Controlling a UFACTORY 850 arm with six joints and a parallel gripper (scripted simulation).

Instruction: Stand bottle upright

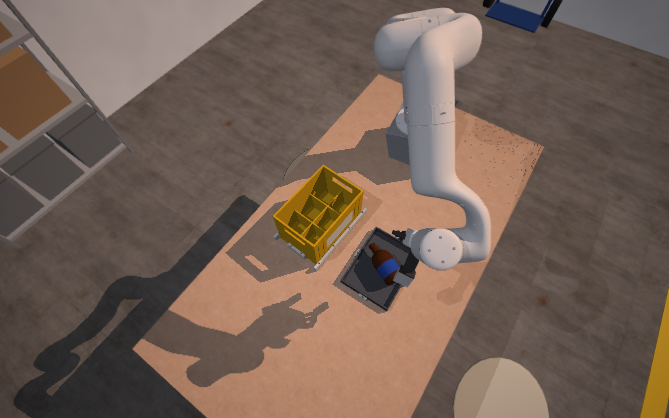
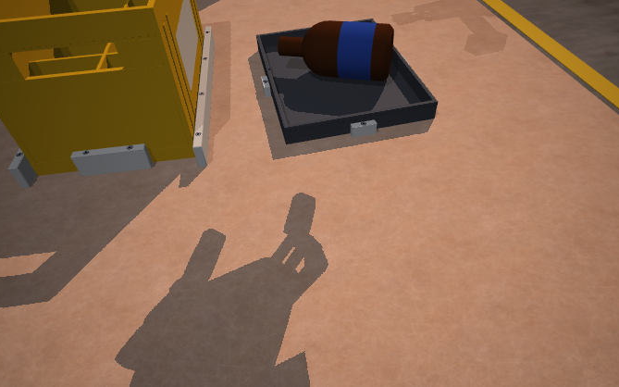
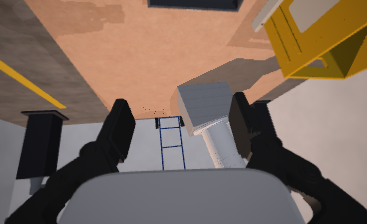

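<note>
The brown bottle lies 240 mm below my hand, 80 mm to the right of it and 20 mm ahead of it. Round my hand: dark tray: 270 mm below, 70 mm to the right, 30 mm ahead; yellow crate: 350 mm to the right, 200 mm below, 20 mm ahead.
</note>
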